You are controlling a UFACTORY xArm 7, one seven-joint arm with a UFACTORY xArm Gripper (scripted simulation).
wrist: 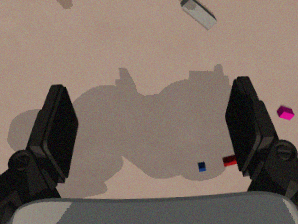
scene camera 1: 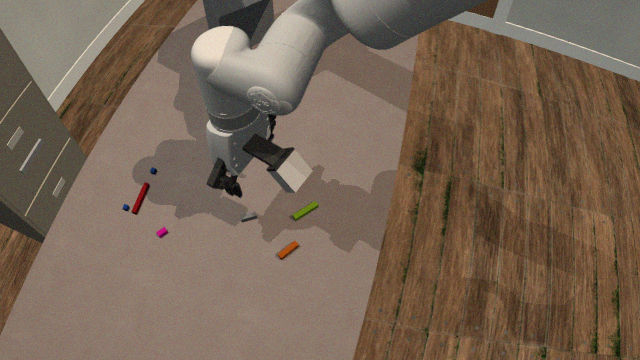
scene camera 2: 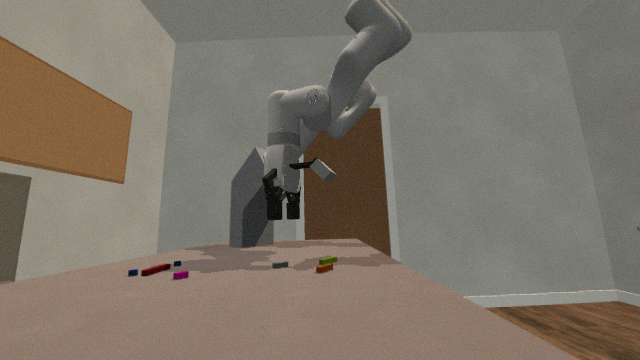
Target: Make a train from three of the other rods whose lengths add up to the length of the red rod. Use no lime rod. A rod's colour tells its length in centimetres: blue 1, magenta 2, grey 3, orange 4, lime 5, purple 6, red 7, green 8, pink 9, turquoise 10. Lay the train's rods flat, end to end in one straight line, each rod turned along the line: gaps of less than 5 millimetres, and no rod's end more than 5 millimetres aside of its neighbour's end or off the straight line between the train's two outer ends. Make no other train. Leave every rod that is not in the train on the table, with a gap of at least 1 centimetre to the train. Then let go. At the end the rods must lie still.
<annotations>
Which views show my gripper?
The wrist view, scene camera 1 and scene camera 2: all of them.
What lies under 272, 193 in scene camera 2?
My gripper.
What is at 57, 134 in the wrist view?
My gripper.
</annotations>
